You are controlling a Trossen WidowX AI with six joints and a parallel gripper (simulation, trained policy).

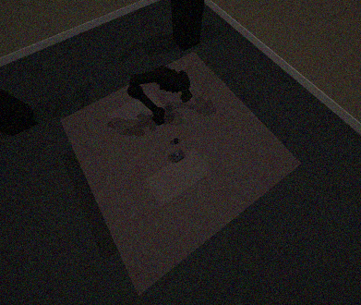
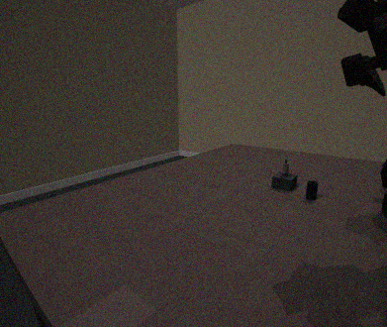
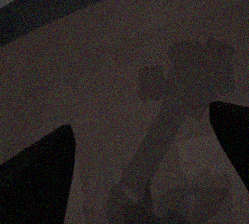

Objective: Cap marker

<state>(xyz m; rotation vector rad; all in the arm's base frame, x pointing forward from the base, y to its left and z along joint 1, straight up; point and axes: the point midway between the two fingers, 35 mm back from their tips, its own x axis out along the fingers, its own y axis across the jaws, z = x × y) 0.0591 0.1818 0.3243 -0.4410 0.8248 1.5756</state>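
My gripper tip is now 280 mm above the marker cap, 200 mm to the left of it and 170 mm short of it. The rest, counted from my gripper tip: holder block: 280 mm below, 270 mm ahead, 250 mm to the right.
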